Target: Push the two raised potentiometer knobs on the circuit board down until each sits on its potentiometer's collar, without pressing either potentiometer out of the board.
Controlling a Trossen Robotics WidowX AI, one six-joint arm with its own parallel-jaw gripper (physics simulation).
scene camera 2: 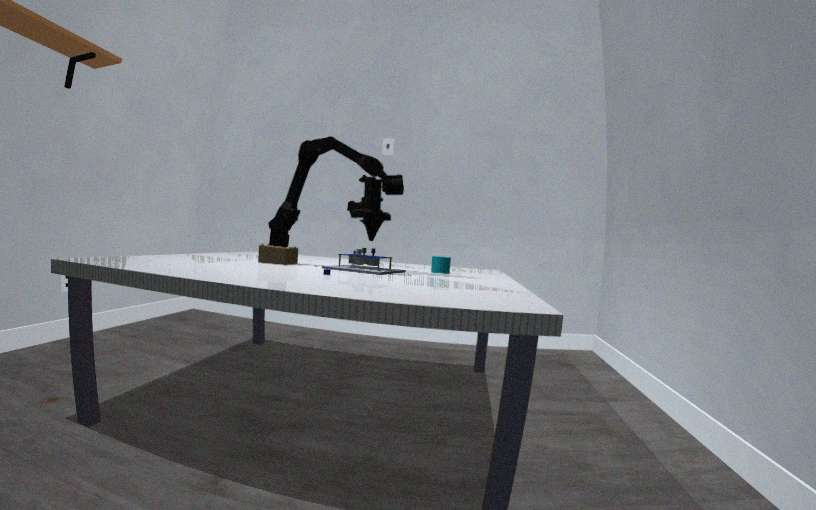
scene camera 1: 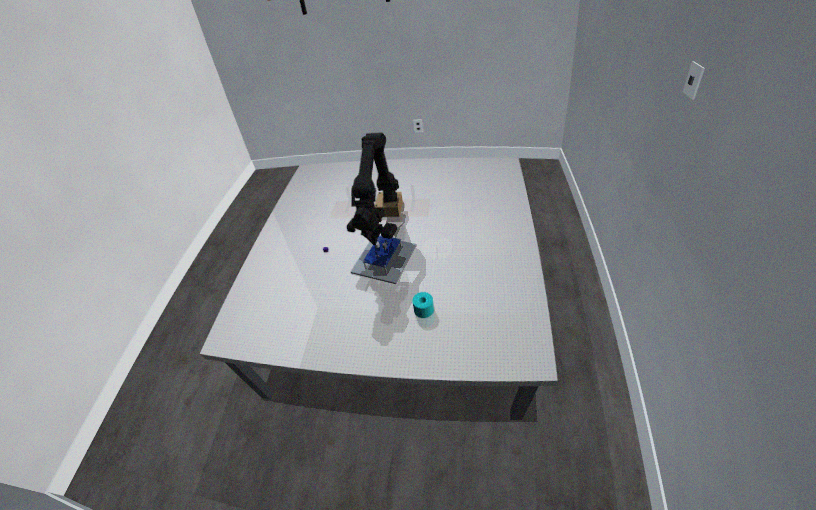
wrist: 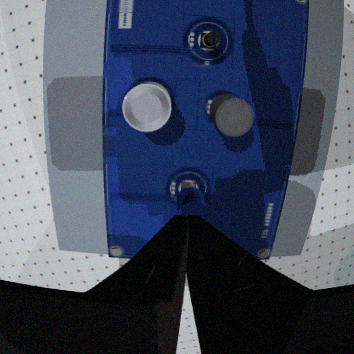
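Seen in the pictures: gripper, fingertip midpoint: [scene camera 2: 371, 240] [scene camera 1: 375, 244] [wrist: 185, 226]; arm's base at its link origin: [scene camera 2: 277, 246] [scene camera 1: 390, 197].
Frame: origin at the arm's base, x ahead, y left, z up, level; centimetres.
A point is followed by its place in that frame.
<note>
The blue circuit board [scene camera 1: 374, 259] @(x 37.2, y -7.9, z -1.2 cm) [scene camera 2: 385, 256] @(x 39.6, y -6.4, z -1.2 cm) [wrist: 150, 165] @(x 33.4, y -7.9, z -1.2 cm) stands on posts over a grey base plate [scene camera 1: 361, 272] @(x 39.4, y -13.9, z -5.3 cm) [scene camera 2: 397, 271] @(x 43.9, y -6.1, z -5.6 cm) [wrist: 75, 210] @(x 35.6, y -15.2, z -5.3 cm). In the wrist view, a wide silver knob [wrist: 146, 107] @(x 30.4, y -6.6, z 1.0 cm) is at left, a dark grey knob [wrist: 233, 116] @(x 32.0, y -3.5, z 1.5 cm) at right, a thin black shaft or knob [wrist: 211, 39] @(x 28.8, y -3.0, z 0.4 cm) at the top, and a small dark blue knob [wrist: 191, 198] @(x 34.8, y -6.4, z 1.4 cm) just ahead of the fingertips. My gripper [scene camera 2: 371, 239] @(x 34.4, y -6.7, z 4.1 cm) [wrist: 185, 226] @(x 34.4, y -6.7, z 4.1 cm) is shut and empty. It hangs above the board, with a small gap over the blue knob [scene camera 2: 373, 250] @(x 35.4, y -7.2, z 0.9 cm). Collar contact is too small to tell.
A teal cylinder [scene camera 1: 423, 305] @(x 63.0, y 8.8, z -0.1 cm) [scene camera 2: 441, 264] @(x 60.3, y 5.2, z -2.9 cm) stands on the table [scene camera 1: 481, 336] @(x 74.8, y 26.8, z -6.2 cm) [scene camera 2: 180, 279] @(x -5.5, y -65.1, z -6.6 cm), beyond the plate from the arm's base. A small dark purple object [scene camera 1: 325, 248] @(x 23.3, y -30.1, z -4.6 cm) [scene camera 2: 326, 271] @(x 23.2, y -31.2, z -5.2 cm) lies beside the plate. The arm stands on a wooden block [scene camera 1: 391, 207] @(x 6.5, y 0.2, z -0.7 cm) [scene camera 2: 278, 255] @(x 2.3, y -7.2, z -3.0 cm).
</note>
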